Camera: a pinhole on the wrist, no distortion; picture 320 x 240 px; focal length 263.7 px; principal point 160.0 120.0 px. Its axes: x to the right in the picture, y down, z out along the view. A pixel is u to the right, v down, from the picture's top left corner.
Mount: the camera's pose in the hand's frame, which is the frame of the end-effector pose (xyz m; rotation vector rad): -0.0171 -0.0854 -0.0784 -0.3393 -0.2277 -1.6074
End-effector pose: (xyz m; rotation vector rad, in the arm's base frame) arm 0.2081 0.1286 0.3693 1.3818 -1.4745 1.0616
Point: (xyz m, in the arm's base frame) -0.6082 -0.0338 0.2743
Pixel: outside the picture
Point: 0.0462 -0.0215 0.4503
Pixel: 13 230
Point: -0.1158 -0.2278 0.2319
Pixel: 64 98
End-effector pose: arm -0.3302 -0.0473 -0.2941 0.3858 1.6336 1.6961
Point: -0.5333 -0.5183 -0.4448
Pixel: behind the camera
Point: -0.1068 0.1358 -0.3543
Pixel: 279 108
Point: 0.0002 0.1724 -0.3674
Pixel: 307 79
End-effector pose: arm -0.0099 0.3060 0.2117 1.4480 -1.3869 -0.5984
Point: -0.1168 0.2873 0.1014
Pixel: 219 77
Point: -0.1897 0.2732 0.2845
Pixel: 36 121
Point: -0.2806 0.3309 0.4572
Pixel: outside the picture
